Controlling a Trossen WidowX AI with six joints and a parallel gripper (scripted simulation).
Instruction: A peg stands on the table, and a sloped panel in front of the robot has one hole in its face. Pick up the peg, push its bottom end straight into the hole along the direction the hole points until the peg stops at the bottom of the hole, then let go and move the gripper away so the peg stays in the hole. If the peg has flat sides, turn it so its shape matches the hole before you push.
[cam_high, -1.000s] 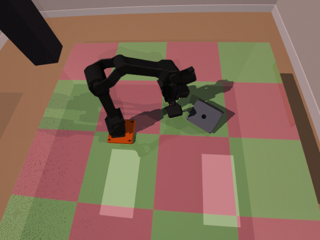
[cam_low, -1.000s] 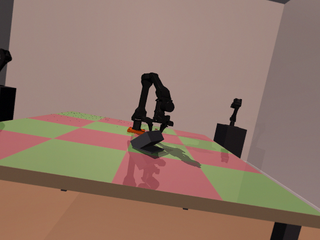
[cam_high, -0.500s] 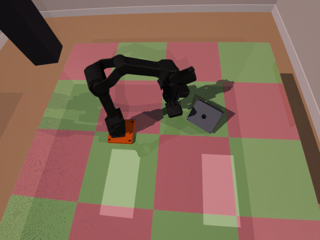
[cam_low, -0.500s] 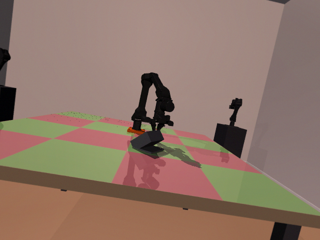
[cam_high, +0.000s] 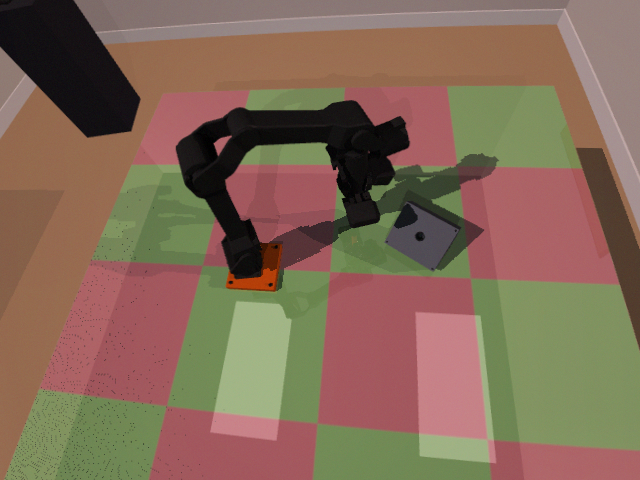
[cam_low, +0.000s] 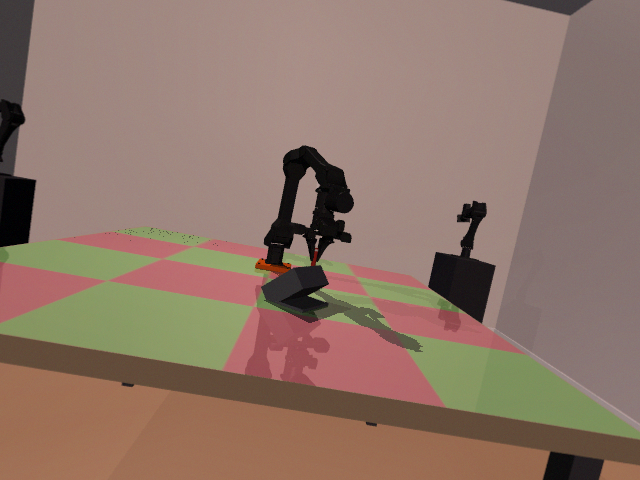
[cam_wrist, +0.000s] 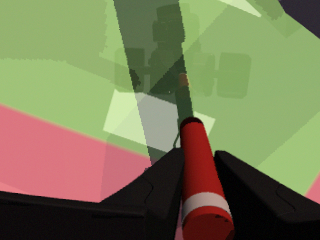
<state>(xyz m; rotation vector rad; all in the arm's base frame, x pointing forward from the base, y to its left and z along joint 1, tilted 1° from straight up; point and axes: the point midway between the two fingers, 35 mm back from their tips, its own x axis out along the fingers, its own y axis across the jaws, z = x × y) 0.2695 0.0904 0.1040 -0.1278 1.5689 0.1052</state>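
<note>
Now: the grey sloped panel 15 cm ahead of my gripper tip, 7 cm to the right of it and 5 cm below it. From my gripper tip the other things lie so: dark red peg 2 cm above.
</note>
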